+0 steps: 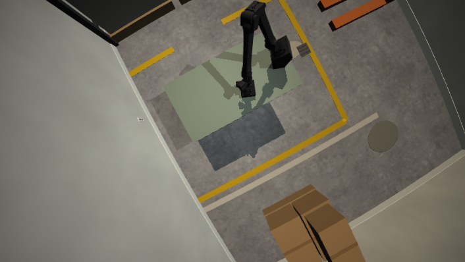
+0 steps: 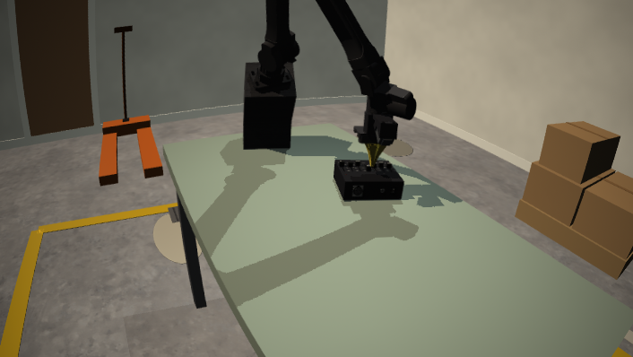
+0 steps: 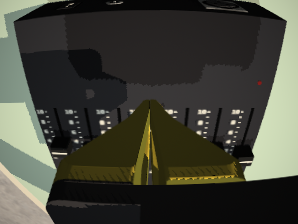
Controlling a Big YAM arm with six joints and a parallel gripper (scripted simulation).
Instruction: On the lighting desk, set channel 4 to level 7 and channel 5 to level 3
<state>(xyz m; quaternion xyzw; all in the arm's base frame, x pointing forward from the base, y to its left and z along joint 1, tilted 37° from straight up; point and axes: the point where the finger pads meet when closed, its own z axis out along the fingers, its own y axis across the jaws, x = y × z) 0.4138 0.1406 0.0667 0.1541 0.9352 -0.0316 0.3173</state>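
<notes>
The channel 4 fader cap lies 2 cm behind my hand, 1 cm to the left of it and 2 cm below it. Also, from my hand: master fader cap: 7 cm behind, 4 cm to the right, 2 cm below; channel 6 fader cap: 6 cm behind, 2 cm to the right, 2 cm below; channel 5 fader cap: 6 cm behind, 2 cm below.
</notes>
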